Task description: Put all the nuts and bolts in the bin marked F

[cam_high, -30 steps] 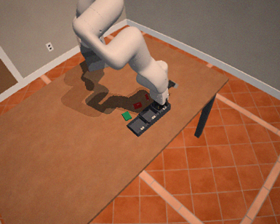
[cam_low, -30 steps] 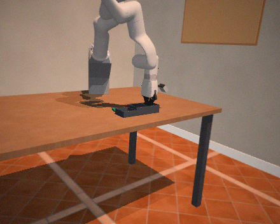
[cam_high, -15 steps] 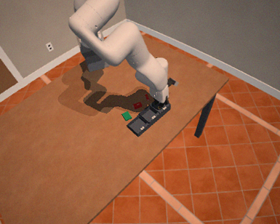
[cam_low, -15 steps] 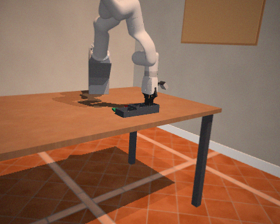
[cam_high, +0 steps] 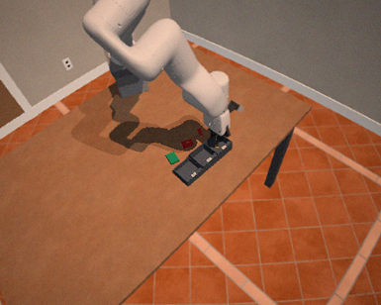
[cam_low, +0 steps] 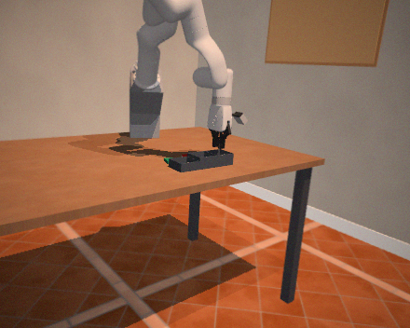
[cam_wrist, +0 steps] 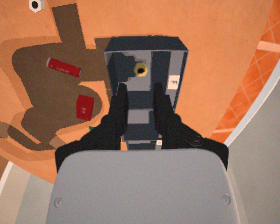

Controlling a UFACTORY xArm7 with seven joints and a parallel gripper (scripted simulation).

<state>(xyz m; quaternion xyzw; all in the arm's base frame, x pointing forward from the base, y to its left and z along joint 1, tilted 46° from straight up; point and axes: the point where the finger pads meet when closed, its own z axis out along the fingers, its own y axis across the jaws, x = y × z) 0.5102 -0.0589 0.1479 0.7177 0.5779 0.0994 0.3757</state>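
My hand is 70 mm past the silver nut, 130 mm to the right of it and 80 mm above it. Round my hand: dark three-compartment bin row 30 mm behind, 80 mm to the right, 60 mm below; brass nut 70 mm below; red cylinder 100 mm behind, 50 mm to the left, 80 mm below.
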